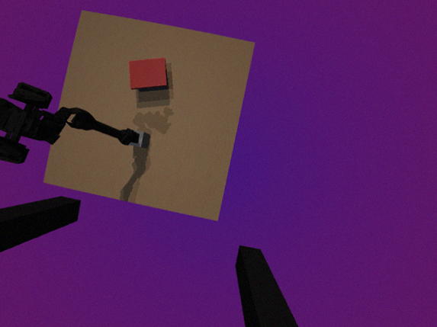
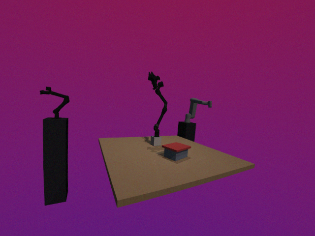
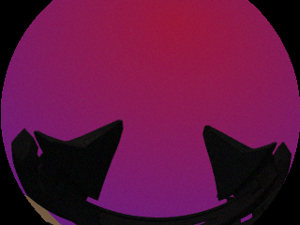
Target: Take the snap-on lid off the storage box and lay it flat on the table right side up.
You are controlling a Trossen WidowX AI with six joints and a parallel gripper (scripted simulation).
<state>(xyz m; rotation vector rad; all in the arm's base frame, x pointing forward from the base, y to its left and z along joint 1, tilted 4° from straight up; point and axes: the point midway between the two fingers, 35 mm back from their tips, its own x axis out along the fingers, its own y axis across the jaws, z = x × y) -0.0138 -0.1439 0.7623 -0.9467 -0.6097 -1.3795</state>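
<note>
Right now my gripper tip is 79 cm above the red lid, 48 cm short of it and 13 cm to the right of it. From my gripper tip the other things lie so: blue-grey storage box: 85 cm below, 48 cm ahead, 13 cm to the left.
</note>
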